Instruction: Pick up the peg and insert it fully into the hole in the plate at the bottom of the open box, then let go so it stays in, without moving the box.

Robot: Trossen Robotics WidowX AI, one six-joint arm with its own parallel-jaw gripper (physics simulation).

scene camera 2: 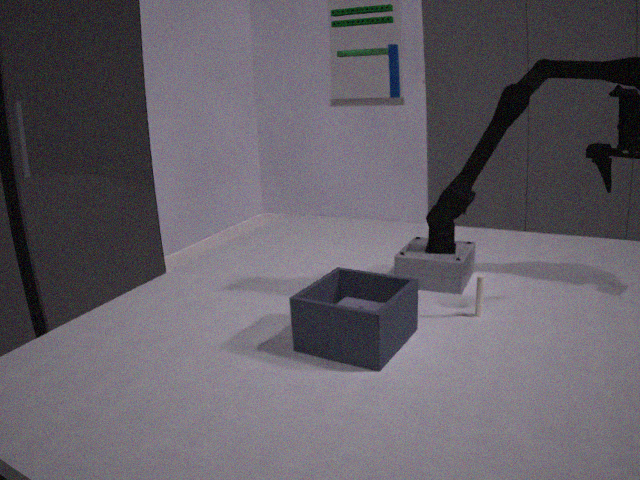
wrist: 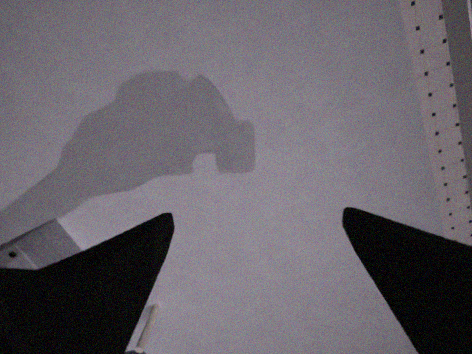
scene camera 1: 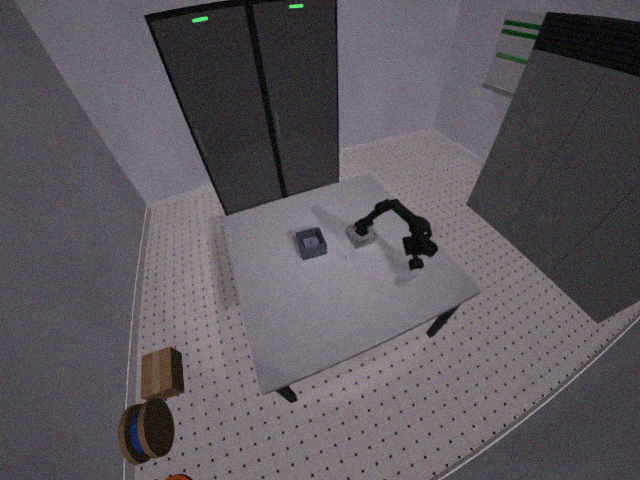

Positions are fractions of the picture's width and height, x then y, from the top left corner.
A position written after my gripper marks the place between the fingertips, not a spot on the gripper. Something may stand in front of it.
Observation:
I see my gripper (wrist: 0.54,0.62) and a blue-grey box (scene camera 2: 0.50,0.68).

